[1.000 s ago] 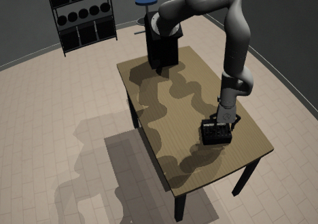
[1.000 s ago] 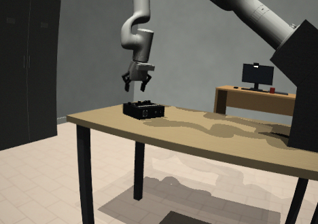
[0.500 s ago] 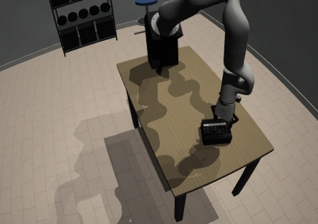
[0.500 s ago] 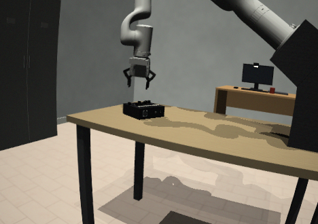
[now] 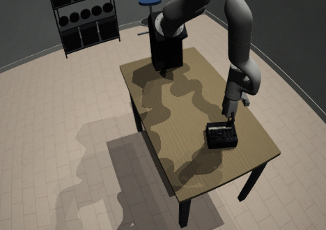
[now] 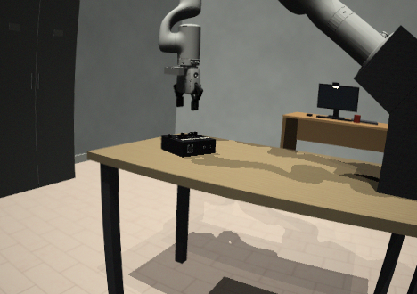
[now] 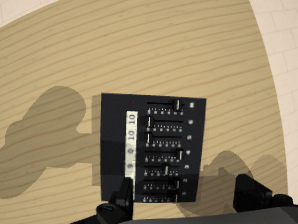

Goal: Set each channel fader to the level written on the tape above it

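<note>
My hand is 110 mm above the fader cap, 70 mm to the left of it and 20 mm past it. Also, from my hand: master fader (110 mm below, 50 mm to the left, 50 mm ahead).
</note>
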